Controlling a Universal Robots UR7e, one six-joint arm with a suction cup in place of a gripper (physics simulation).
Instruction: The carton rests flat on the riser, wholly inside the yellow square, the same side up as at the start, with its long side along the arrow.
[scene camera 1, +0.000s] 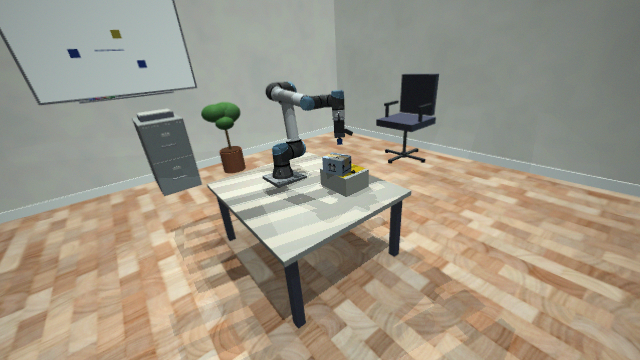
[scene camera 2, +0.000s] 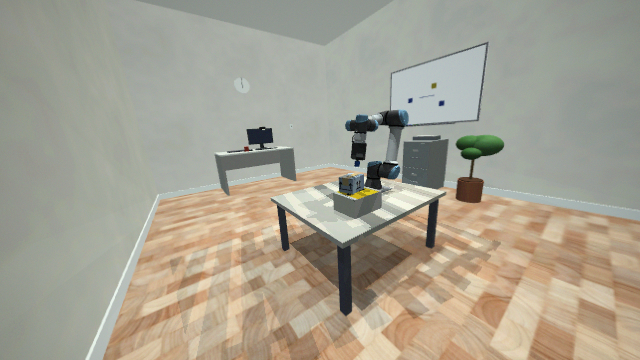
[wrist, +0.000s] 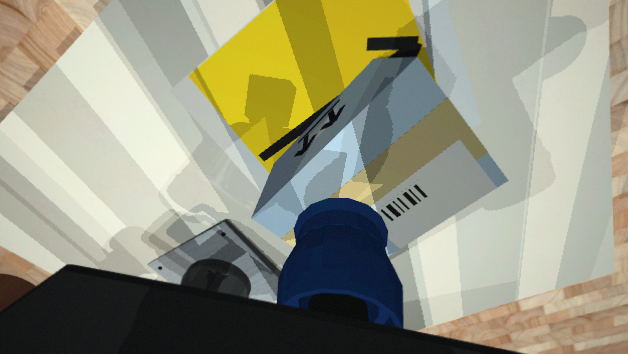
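The blue-grey carton (scene camera 1: 336, 166) (scene camera 2: 351, 184) (wrist: 400, 120) stands upright on the grey riser (scene camera 1: 352, 185) (scene camera 2: 357, 206), with tan tape and a barcode label on its top. It covers one side of the yellow square (scene camera 1: 358, 169) (scene camera 2: 369, 193) (wrist: 235, 65). Its long side runs roughly along the black arrow (wrist: 392, 44), which is partly hidden beside it. The square's edge beneath the carton is hidden, so I cannot tell whether the carton is wholly inside. My gripper (scene camera 1: 339, 142) (scene camera 2: 357, 164) (wrist: 341, 215), a blue suction cup, is open and hangs above the carton, apart from it.
The riser stands on the table (scene camera 1: 295, 240) (scene camera 2: 310, 207) beside the arm's base plate (scene camera 1: 295, 178) (wrist: 185, 245). A filing cabinet (scene camera 1: 170, 155) (scene camera 2: 425, 162), a potted plant (scene camera 1: 232, 159) (scene camera 2: 470, 190), an office chair (scene camera 1: 407, 121) and a desk (scene camera 2: 257, 160) stand away from the table.
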